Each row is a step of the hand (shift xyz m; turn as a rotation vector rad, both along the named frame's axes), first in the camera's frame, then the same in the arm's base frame.
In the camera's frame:
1: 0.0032 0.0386 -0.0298 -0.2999 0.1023 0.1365
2: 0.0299 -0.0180 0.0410 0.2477 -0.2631 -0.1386
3: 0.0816 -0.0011 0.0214 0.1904 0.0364 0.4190
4: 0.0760 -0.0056 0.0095 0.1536 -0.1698 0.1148
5: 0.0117 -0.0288 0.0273 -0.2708 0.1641 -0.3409
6: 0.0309 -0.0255 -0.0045 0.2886 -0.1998 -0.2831
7: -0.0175 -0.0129 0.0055 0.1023 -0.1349 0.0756
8: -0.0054 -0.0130 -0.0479 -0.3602 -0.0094 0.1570
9: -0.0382 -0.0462 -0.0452 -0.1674 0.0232 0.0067
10: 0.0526 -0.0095 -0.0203 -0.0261 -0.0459 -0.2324
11: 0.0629 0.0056 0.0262 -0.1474 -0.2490 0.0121
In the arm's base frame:
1: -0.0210 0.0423 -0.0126 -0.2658 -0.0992 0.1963
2: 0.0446 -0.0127 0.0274 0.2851 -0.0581 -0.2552
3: 0.0774 0.0318 0.0106 0.2656 -0.0030 0.3776
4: 0.0711 0.0289 -0.0015 0.2343 -0.1010 0.0229
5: 0.0294 -0.0263 0.0126 -0.3958 0.1072 -0.2197
6: 0.0361 -0.0050 -0.0173 0.2556 0.0566 -0.3672
7: -0.0085 -0.0207 0.0019 0.1646 -0.0851 0.0060
8: -0.0125 0.0009 -0.0483 -0.2675 -0.2264 0.1780
9: -0.0269 -0.0431 -0.0553 -0.1536 -0.0628 0.0328
10: 0.0442 0.0233 -0.0278 -0.0675 0.0184 -0.2278
11: 0.0597 0.0269 0.0195 -0.0241 -0.2799 -0.0702

